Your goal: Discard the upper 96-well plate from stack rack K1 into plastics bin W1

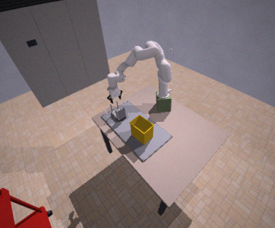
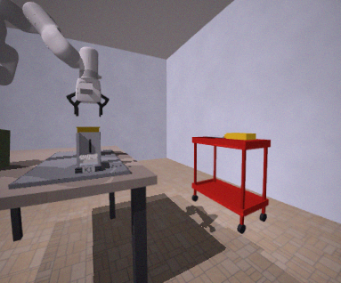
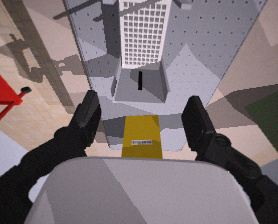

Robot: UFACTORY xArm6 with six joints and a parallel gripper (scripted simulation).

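My gripper is now 1 cm short of the rack label, 9 cm to the left of it and 22 cm above it. Round my hand: yellow plastics bin W1: 7 cm behind, 35 cm to the left, 14 cm below.
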